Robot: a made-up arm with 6 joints.
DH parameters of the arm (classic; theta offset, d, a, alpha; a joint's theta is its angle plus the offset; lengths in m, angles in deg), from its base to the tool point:
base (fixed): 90 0.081 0 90
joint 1: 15.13 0 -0.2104 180
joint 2: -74.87 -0.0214 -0.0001 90
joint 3: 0 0.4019 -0.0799 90
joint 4: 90 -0.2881 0.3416 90
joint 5: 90 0.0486 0.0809 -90
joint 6: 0 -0.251 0.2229 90
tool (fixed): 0 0.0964 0 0
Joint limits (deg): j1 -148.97..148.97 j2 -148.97..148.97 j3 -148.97..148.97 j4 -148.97..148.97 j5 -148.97..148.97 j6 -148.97..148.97
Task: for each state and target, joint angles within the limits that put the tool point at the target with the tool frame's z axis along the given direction. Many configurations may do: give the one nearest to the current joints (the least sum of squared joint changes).
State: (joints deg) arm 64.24 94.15 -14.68 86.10 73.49 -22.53
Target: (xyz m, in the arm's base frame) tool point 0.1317 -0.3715 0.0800 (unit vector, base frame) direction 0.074 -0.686 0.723
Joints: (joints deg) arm 88.42 133.68 25.01 108.32 75.85 18.16
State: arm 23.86 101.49 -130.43 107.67 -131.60 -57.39
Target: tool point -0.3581 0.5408 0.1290 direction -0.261 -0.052 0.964
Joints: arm 4.76 105.51 -103.98 142.02 -114.94 -42.90
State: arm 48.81 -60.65 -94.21 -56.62 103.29 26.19
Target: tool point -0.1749 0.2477 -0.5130 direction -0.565 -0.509 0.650
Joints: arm 70.90 -60.45 -54.10 -69.32 111.46 53.17
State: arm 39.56 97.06 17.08 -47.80 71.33 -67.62
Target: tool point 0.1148 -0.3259 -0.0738 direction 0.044 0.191 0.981
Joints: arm 83.72 57.71 -15.42 -61.95 67.31 -26.10
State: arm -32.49 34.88 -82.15 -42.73 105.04 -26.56
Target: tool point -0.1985 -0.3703 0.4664 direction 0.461 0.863 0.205
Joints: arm -30.11 -0.54 -51.89 -27.65 129.21 17.58
